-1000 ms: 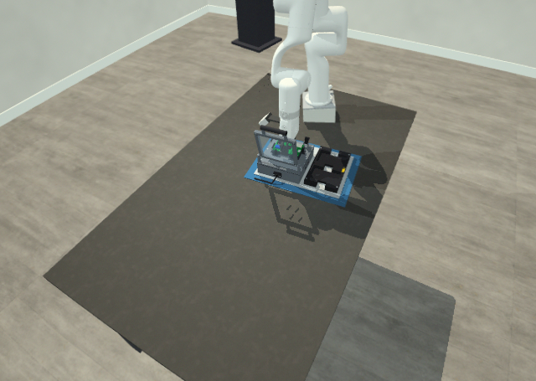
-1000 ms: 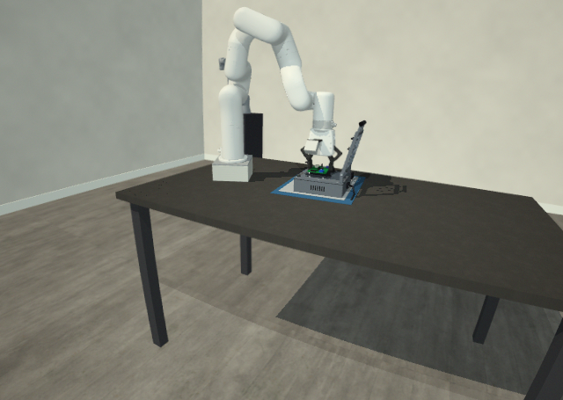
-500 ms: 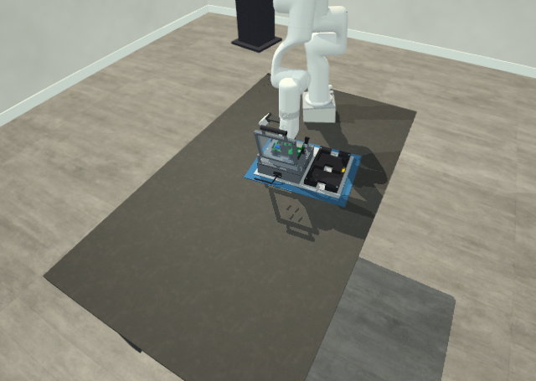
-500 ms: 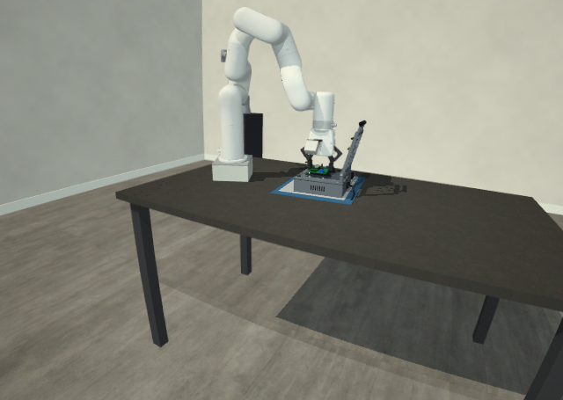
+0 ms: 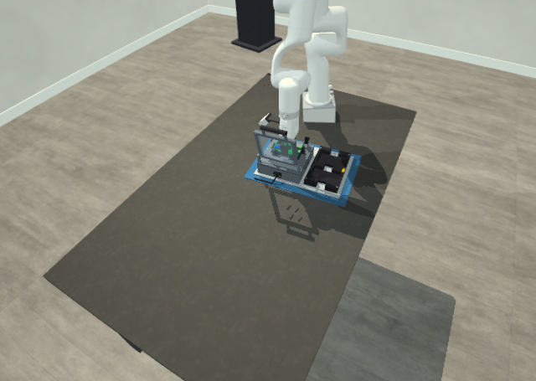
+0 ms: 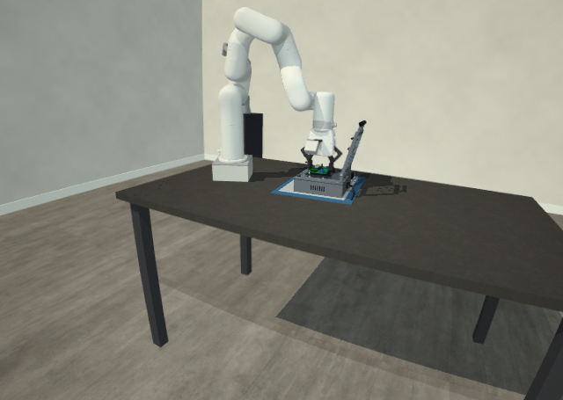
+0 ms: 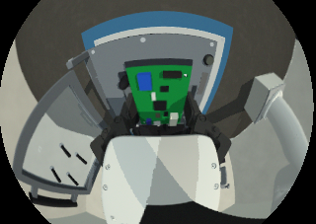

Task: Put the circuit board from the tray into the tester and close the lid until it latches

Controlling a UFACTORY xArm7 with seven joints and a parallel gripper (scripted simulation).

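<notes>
Now: the green circuit board right at my hand. Also, from my hand: tester plate (10 mm to the left, 10 mm below); then tester (20 mm ahead, 50 mm to the left, 30 mm above); then latch hook (80 mm behind, 40 mm to the left).
</notes>
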